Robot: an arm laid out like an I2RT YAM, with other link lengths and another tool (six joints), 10 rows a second.
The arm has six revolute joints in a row. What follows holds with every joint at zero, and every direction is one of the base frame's.
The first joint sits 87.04 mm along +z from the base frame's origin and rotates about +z.
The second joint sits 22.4 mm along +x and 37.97 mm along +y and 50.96 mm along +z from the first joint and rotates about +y.
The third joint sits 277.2 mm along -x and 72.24 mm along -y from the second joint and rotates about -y.
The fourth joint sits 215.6 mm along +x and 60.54 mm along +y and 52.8 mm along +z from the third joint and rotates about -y.
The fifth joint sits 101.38 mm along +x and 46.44 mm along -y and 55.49 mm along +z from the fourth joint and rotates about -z.
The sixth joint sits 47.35 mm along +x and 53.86 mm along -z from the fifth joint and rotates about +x.
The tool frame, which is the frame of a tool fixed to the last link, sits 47 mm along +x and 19 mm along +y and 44 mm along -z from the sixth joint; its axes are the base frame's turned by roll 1.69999, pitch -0.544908 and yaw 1.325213 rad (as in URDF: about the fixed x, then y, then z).
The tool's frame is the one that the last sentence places.
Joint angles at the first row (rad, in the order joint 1, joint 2, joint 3, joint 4, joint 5, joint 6):
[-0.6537, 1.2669, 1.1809, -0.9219, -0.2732, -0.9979]
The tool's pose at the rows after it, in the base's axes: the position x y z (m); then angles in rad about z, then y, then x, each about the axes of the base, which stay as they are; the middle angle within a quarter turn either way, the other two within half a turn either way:
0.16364, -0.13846, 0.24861, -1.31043, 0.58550, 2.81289
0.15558, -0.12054, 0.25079, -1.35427, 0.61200, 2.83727
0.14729, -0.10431, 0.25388, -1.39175, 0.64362, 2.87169
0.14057, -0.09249, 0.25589, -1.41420, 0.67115, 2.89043
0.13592, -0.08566, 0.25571, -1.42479, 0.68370, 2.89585
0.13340, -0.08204, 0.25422, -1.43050, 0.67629, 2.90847
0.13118, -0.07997, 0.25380, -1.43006, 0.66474, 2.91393
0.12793, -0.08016, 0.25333, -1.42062, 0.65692, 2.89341
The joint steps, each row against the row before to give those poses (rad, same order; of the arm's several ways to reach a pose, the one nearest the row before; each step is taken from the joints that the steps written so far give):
[0.0389, -0.0719, -0.0380, -0.0299, -0.0165, 0.0016]
[0.0474, -0.0711, -0.0296, -0.0274, -0.0037, 0.0084]
[0.0387, -0.0657, -0.0180, -0.0316, -0.0178, 0.0133]
[0.0324, -0.0555, -0.0170, -0.0168, -0.0079, 0.0161]
[0.0231, -0.0360, -0.0156, -0.0070, 0.0041, 0.0125]
[0.0118, -0.0090, -0.0058, -0.0113, 0.0020, 0.0106]
[0.0070, -0.0028, 0.0016, -0.0143, 0.0056, 0.0086]
[0.0019, -0.0117, -0.0050, -0.0055, 0.0192, -0.0001]

